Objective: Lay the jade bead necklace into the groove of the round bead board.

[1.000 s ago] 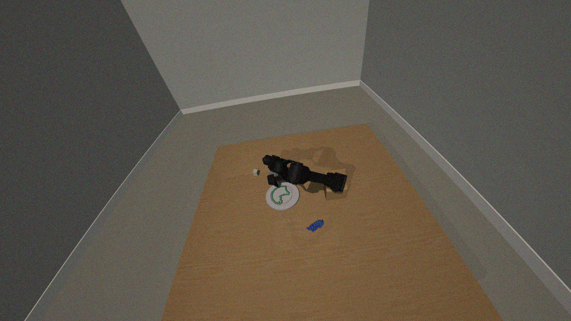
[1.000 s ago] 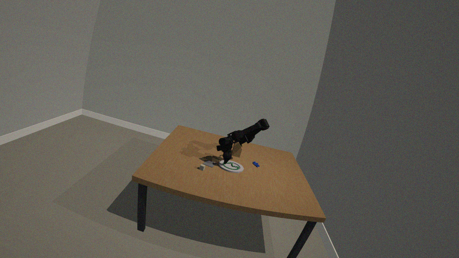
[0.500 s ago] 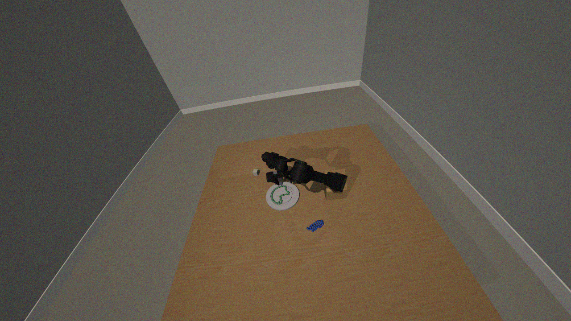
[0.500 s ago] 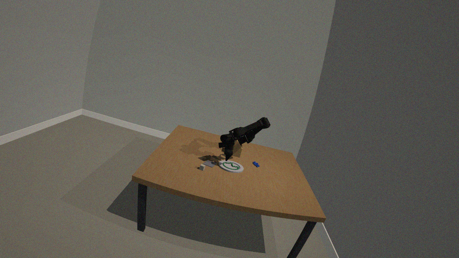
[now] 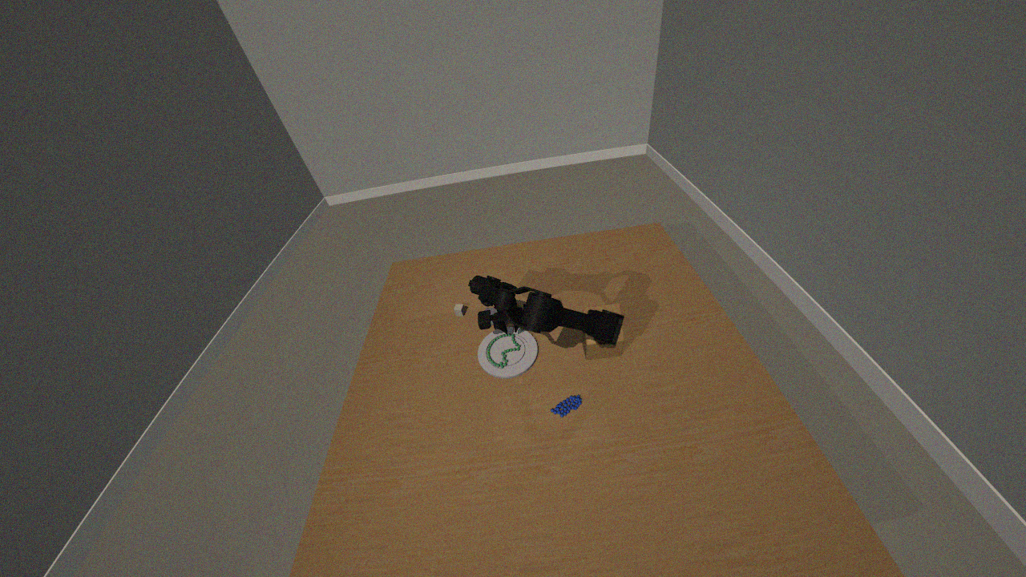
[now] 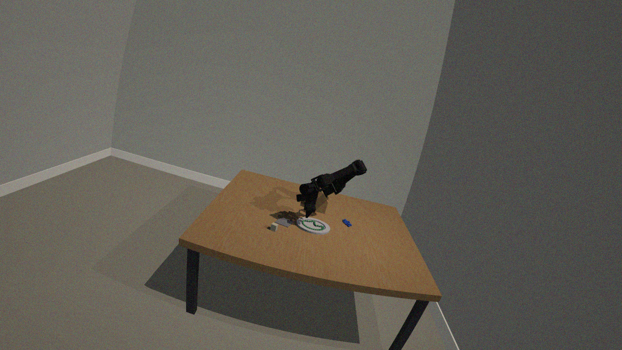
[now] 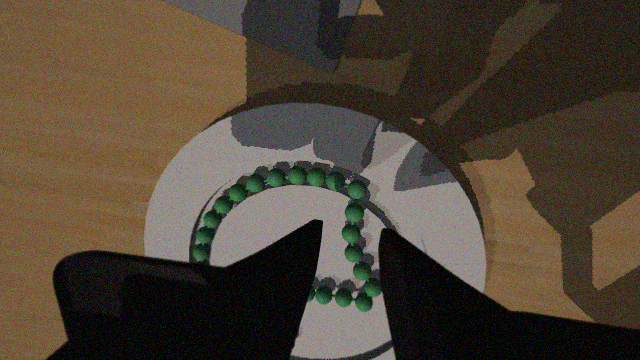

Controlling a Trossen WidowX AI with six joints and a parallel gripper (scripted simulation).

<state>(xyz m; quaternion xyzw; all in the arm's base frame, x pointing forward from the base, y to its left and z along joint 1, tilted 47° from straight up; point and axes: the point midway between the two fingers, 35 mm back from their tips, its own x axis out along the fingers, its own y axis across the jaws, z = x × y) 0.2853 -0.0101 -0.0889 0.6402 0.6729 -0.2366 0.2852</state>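
Now: gripper tip 50 mm to the right of the round bead board, 30 mm above it and 20 mm short of it. From my gripper tip the other things lie so: pale block (200 mm ahead, 150 mm to the right, 20 mm below); flat grey plate (110 mm to the right, 60 mm ahead, 40 mm below).
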